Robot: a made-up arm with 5 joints. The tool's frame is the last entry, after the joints.
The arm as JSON. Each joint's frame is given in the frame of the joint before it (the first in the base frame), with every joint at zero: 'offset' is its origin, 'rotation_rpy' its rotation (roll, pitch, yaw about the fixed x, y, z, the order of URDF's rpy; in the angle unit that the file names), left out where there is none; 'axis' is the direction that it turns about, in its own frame. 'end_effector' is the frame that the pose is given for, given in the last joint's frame.
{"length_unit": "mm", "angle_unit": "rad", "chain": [
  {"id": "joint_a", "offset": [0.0, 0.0, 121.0], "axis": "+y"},
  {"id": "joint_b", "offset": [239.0, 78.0, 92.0], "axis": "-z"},
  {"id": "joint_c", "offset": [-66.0, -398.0, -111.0], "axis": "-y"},
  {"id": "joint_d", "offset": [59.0, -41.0, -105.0], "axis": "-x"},
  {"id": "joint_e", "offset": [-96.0, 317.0, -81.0], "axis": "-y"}
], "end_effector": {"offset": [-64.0, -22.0, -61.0]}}
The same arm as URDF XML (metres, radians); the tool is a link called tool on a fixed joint. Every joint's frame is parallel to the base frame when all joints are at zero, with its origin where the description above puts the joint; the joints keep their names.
<robot name="arm">
<joint name="joint_a" type="continuous"><parent link="base_link"/><child link="link1"/><origin xyz="0.0000 0.0000 0.1210" rpy="0.0000 0.0000 0.0000"/><axis xyz="0 1 0"/></joint>
<joint name="joint_b" type="continuous"><parent link="link1"/><child link="link2"/><origin xyz="0.2390 0.0780 0.0920" rpy="0.0000 0.0000 0.0000"/><axis xyz="0 0 -1"/></joint>
<joint name="joint_c" type="continuous"><parent link="link2"/><child link="link3"/><origin xyz="-0.0660 -0.3980 -0.1110" rpy="0.0000 0.0000 0.0000"/><axis xyz="0 -1 0"/></joint>
<joint name="joint_d" type="continuous"><parent link="link3"/><child link="link4"/><origin xyz="0.0590 -0.0410 -0.1050" rpy="0.0000 0.0000 0.0000"/><axis xyz="-1 0 0"/></joint>
<joint name="joint_e" type="continuous"><parent link="link4"/><child link="link5"/><origin xyz="-0.0960 0.3170 -0.0810" rpy="0.0000 0.0000 0.0000"/><axis xyz="0 -1 0"/></joint>
<joint name="tool_fixed" type="fixed"><parent link="link5"/><child link="tool"/><origin xyz="-0.0640 -0.0220 -0.0610" rpy="0.0000 0.0000 0.0000"/></joint>
<link name="base_link"/>
<link name="link1"/>
<link name="link2"/>
<link name="link3"/>
<link name="link4"/>
<link name="link5"/>
<link name="tool"/>
</robot>

